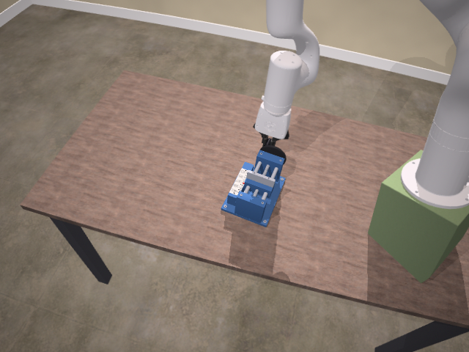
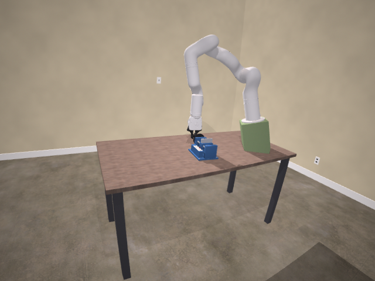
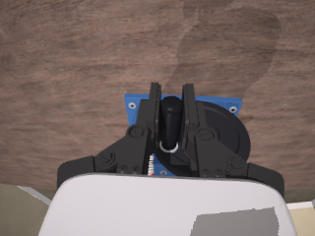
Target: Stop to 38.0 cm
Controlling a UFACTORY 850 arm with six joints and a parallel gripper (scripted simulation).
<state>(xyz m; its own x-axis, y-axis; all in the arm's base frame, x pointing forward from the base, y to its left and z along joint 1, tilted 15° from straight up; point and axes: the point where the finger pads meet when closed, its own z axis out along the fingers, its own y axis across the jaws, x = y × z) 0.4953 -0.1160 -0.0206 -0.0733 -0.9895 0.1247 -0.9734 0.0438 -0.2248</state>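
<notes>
Right now my hand is 1 cm past the black handwheel, 2 cm to the right of it and 1 cm above it. Round my hand: grey stop block: 17 cm to the left.
</notes>
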